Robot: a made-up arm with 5 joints.
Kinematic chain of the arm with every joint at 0, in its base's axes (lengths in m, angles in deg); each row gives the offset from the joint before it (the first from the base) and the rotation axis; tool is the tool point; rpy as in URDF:
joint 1: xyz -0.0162 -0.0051 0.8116 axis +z
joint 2: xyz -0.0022 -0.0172 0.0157 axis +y
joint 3: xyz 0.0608 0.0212 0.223 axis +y
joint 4: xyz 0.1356 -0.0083 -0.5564 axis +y
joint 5: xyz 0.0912 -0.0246 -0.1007 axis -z
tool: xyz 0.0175 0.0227 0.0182 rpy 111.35 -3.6 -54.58
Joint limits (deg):
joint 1: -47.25..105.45
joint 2: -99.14..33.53
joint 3: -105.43..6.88
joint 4: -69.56..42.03
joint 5: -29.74..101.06
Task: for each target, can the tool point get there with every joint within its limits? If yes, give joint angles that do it. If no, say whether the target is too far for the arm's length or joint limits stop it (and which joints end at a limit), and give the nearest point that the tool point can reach.
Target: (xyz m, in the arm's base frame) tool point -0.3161 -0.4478 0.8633
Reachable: no: joint limits stop it (at a limit: joint 2, joint 3, joint 4) | nearest point -0.3869 -0.5523 1.1761 | short by 0.337 m
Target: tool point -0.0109 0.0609 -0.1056
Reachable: no: joint limits stop it (at a limit: joint 2) | nearest point -0.0078 0.0990 0.2649 | short by 0.373 m
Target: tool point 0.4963 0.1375 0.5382
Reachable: yes | joints 19.92 -3.50 -21.82 19.62 76.42
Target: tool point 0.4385 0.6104 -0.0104
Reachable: no: too far | nearest point 0.3054 0.4302 0.3633 | short by 0.436 m
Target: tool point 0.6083 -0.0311 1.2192
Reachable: yes | joints -1.69 -12.10 -67.22 -29.47 4.18
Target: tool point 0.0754 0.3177 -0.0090
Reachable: no: joint limits stop it (at a limit: joint 2) | nearest point 0.0628 0.2733 0.2709 | short by 0.284 m
